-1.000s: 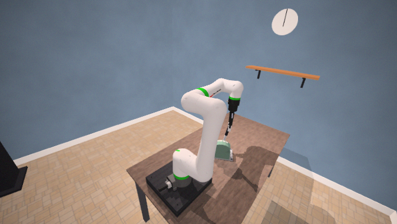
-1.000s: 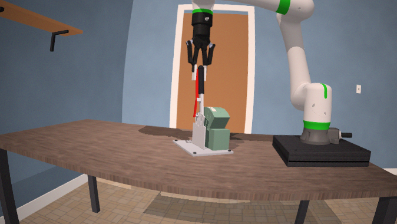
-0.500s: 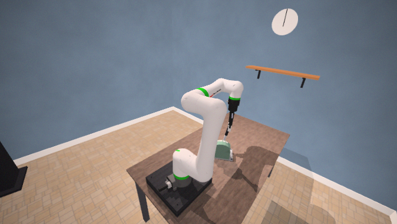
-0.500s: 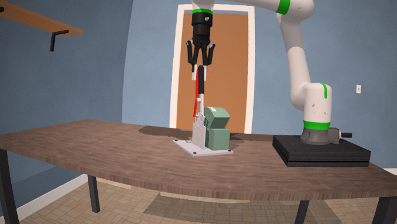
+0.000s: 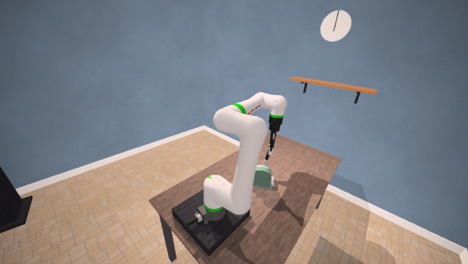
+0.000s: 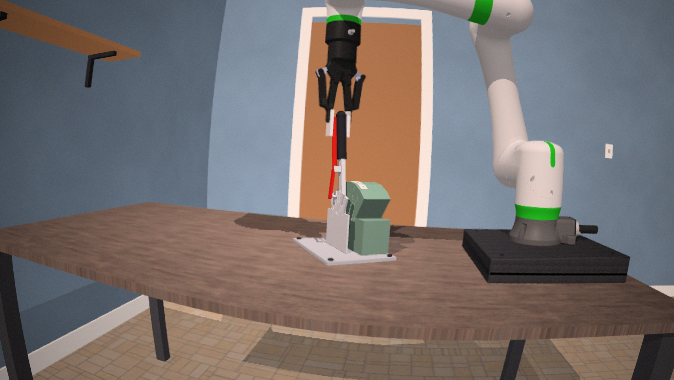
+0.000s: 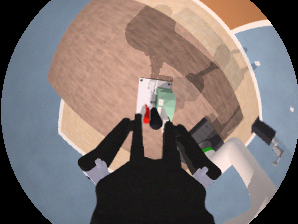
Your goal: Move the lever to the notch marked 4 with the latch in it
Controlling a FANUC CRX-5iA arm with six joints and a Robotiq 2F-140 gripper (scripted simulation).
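Right now the red bar is 110 mm below my hand and 30 mm to the left of it.
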